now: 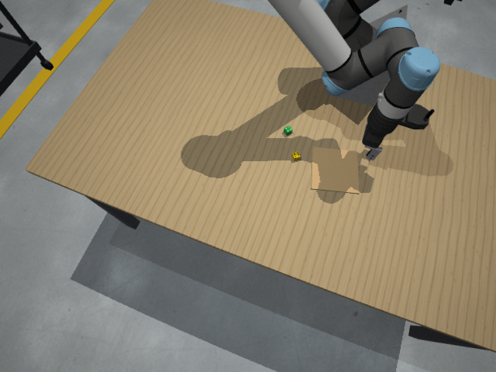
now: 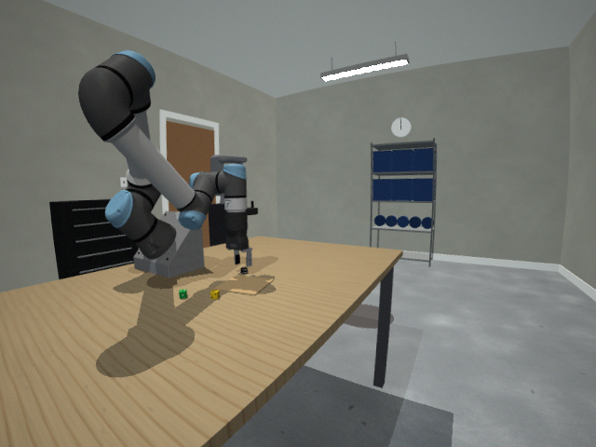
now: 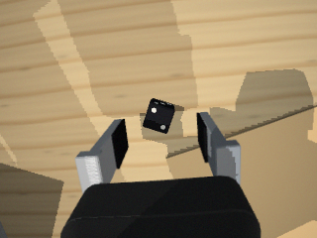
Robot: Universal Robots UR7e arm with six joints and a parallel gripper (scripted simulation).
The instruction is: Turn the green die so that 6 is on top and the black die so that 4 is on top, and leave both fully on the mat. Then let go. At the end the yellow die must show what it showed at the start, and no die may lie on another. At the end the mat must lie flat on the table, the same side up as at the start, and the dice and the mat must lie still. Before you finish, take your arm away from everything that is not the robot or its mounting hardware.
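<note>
Right now the black die is 1 cm to the left of my hand and 4 cm below it. The rest, counted from my hand: green die: 1 cm behind, 26 cm to the right, 4 cm below; then yellow die: 7 cm ahead, 21 cm to the right, 4 cm below; then tan mat: 8 cm ahead, 9 cm to the right, 5 cm below.
</note>
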